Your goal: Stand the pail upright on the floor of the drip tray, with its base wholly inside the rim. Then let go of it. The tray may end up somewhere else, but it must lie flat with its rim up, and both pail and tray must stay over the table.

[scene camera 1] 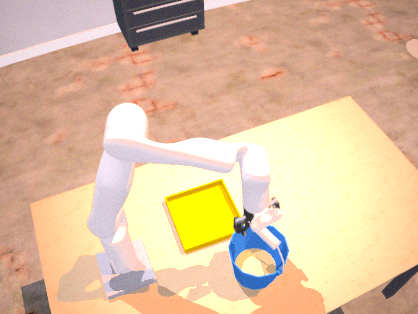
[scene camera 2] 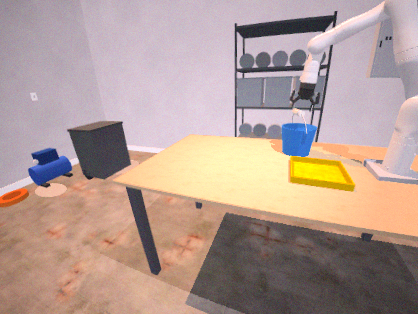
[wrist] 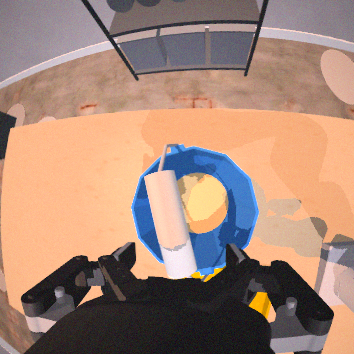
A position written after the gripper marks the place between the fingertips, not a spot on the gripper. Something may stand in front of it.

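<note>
The gripper (wrist: 179, 253) is part of the scene, as is a yellow drip tray (scene camera 1: 203, 215), with scene camera 2 also showing the tray (scene camera 2: 332, 174). A blue pail (scene camera 2: 295, 142) is visible as well.
</note>
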